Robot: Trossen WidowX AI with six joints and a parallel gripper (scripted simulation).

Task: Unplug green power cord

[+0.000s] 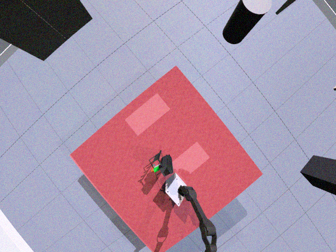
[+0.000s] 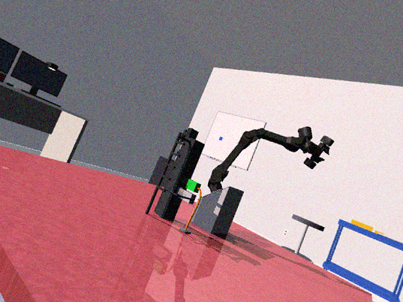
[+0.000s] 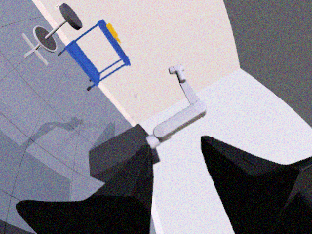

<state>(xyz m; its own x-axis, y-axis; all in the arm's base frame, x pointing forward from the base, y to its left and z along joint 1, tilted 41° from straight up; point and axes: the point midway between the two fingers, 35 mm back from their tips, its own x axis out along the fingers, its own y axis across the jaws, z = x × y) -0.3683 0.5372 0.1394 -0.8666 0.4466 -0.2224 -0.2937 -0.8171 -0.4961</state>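
My gripper tip is now 710 mm short of the green plug, 350 mm to the left of it and 390 mm above it. From my gripper tip the other things lie so: power strip: 690 mm ahead, 420 mm to the right, 390 mm below.
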